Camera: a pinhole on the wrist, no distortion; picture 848 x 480 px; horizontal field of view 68.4 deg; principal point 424.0 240.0 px. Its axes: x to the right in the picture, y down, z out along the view. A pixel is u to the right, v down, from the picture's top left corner.
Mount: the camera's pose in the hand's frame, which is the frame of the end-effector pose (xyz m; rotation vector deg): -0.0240 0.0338 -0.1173 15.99 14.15 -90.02
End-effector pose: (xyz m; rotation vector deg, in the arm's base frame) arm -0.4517 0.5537 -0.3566 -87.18 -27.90 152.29
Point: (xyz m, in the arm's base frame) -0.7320 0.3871 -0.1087
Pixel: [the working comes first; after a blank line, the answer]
In the camera's frame: -0.1857 -0.0606 0.4793

182 161
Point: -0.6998 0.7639 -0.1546
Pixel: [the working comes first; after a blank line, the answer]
In the camera's frame: 0.1818 0.0363 0.4542

674 290
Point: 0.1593 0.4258 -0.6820
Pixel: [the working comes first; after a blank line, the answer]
In the camera's frame: -0.0688 -0.0590 -0.5747

behind the camera
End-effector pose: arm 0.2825 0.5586 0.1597 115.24 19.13 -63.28
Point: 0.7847 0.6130 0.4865
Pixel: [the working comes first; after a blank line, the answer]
In the camera's frame: -0.2573 0.0354 -0.4256

behind the camera
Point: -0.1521 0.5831 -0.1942
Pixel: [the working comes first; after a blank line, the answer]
In the camera's frame: 0.2985 0.0671 0.5902

740 311
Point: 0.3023 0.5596 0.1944
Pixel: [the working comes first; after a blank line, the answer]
In the camera's frame: -0.0261 0.0094 0.0908

245 305
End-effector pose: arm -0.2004 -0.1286 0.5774 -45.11 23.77 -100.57
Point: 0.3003 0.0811 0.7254
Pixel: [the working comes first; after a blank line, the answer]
In the camera's frame: -0.3407 -0.2039 0.5112

outside the picture
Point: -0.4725 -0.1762 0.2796
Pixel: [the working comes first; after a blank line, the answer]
In the camera's frame: 0.1160 0.0195 -0.2658

behind the camera
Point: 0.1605 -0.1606 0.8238
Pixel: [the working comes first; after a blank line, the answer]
In the camera's frame: -0.2497 0.0764 0.4826

101 339
